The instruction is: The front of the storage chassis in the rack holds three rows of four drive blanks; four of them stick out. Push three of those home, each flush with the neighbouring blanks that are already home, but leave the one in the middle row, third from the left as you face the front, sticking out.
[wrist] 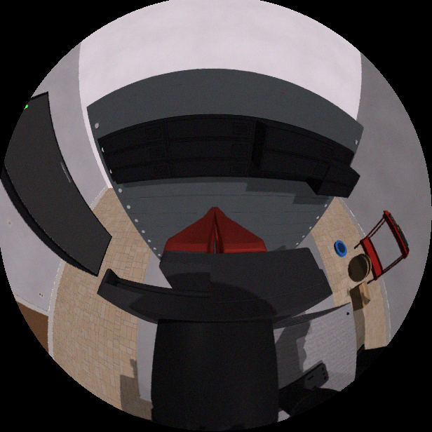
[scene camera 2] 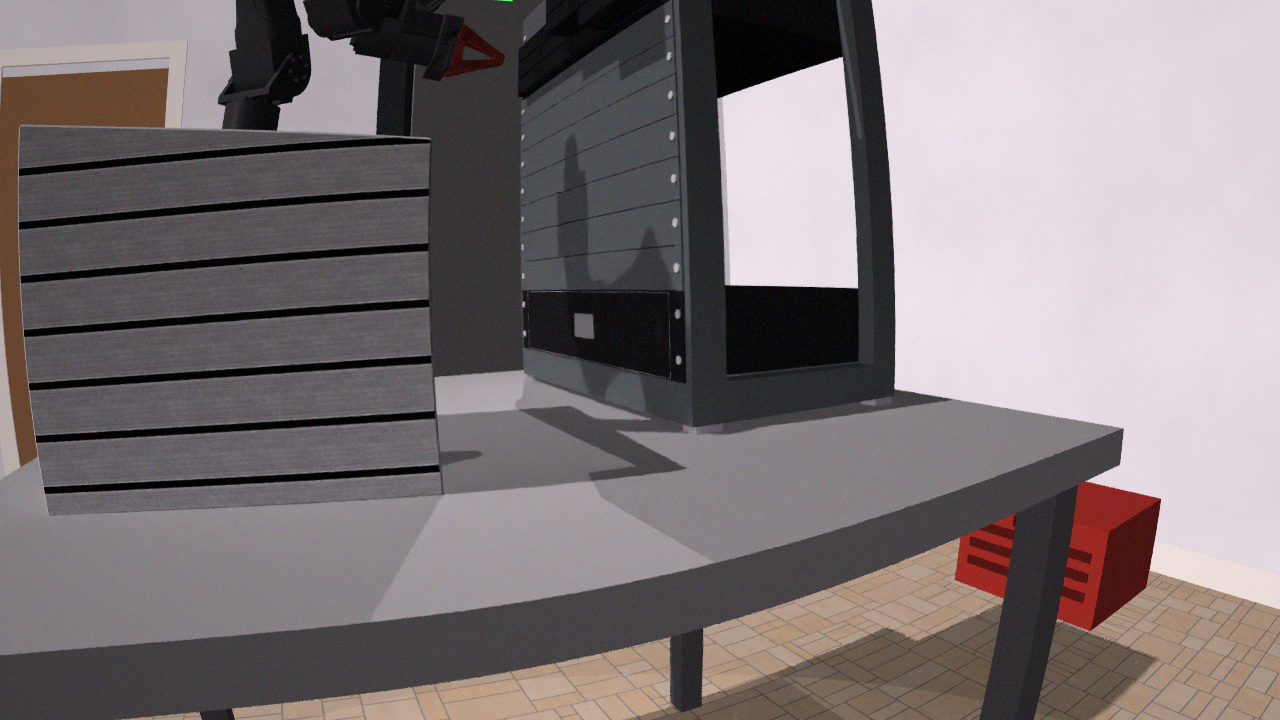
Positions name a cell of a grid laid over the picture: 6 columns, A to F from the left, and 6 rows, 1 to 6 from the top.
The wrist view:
my gripper: C3
rack: D3
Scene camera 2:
my gripper: C1
rack: C3
